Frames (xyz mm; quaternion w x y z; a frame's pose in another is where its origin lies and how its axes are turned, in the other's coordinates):
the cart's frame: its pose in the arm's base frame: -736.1 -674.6 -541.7 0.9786 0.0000 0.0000 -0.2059
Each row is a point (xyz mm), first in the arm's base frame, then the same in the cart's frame.
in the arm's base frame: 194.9 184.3 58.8
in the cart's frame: 506.0 1161.2 600.5
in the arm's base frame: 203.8 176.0 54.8
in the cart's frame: 517.4 1157.2 596.5
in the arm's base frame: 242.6 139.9 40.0
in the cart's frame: 567.5 1139.8 581.7
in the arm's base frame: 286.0 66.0 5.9
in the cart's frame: 637.0 1089.7 547.6
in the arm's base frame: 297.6 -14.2 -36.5
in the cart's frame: 679.9 1021.0 505.2
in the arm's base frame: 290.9 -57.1 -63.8
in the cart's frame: 691.1 979.0 477.9
